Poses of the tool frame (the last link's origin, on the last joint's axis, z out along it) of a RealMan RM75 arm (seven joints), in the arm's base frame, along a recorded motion.
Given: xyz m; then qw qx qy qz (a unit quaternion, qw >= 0).
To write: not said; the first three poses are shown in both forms.
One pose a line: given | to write
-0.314, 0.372, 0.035, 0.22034, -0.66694, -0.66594, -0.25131 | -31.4, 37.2, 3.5, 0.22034, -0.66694, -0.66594, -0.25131
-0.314, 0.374, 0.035, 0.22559, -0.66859, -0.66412, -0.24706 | -31.4, 37.4, 3.5, 0.22559, -0.66859, -0.66412, -0.24706
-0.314, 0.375, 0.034, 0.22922, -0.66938, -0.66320, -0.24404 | -31.4, 37.5, 3.4, 0.22922, -0.66938, -0.66320, -0.24404
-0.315, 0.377, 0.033, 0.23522, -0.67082, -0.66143, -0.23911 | -31.5, 37.7, 3.3, 0.23522, -0.67082, -0.66143, -0.23911
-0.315, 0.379, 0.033, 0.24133, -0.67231, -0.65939, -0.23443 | -31.5, 37.9, 3.3, 0.24133, -0.67231, -0.65939, -0.23443
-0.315, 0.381, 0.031, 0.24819, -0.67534, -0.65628, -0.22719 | -31.5, 38.1, 3.1, 0.24819, -0.67534, -0.65628, -0.22719
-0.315, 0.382, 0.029, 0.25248, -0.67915, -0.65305, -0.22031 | -31.5, 38.2, 2.9, 0.25248, -0.67915, -0.65305, -0.22031
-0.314, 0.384, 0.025, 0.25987, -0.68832, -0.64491, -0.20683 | -31.4, 38.4, 2.5, 0.25987, -0.68832, -0.64491, -0.20683
